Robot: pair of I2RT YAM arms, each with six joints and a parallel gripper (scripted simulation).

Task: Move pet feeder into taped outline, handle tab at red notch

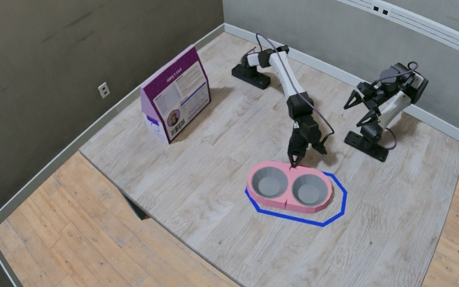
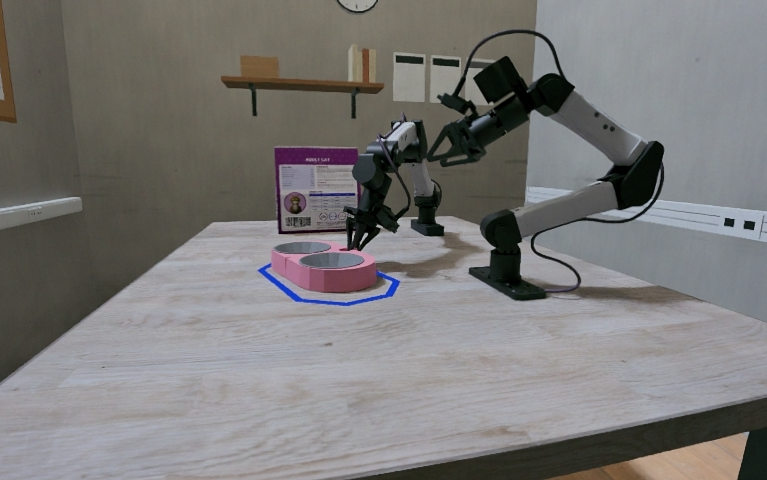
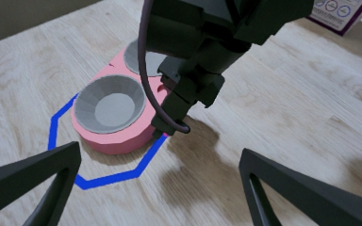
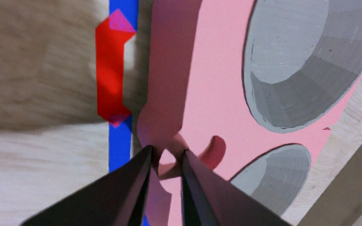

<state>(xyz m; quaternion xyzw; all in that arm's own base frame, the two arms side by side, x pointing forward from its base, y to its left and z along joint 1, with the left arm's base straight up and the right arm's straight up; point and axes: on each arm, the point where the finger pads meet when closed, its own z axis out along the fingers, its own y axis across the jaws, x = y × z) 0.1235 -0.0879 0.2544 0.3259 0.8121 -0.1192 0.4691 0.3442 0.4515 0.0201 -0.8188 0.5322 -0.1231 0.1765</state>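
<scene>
The pink pet feeder is 70 mm ahead of my right hand, 40 mm to the left of it and 30 mm below it. The rest, counted from my right hand: blue taped outline (70 mm ahead, 70 mm to the left, 40 mm below); then purple cat food bag (100 mm ahead, 560 mm to the right, 100 mm above).
</scene>
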